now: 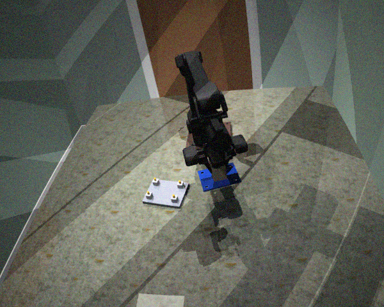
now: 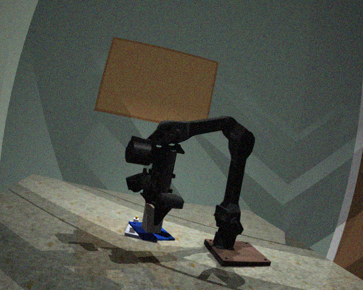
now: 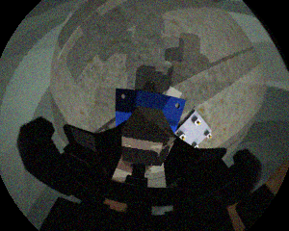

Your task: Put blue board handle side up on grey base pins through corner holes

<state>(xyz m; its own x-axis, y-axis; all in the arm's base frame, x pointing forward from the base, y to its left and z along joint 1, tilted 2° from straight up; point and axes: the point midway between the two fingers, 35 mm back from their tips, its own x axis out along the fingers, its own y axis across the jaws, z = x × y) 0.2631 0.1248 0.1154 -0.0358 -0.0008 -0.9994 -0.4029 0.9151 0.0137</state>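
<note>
The grey base is 20 mm ahead of my gripper tip, 190 mm to the right of it and 100 mm below it. The rest, counted from my gripper tip: blue board 10 mm below.
</note>
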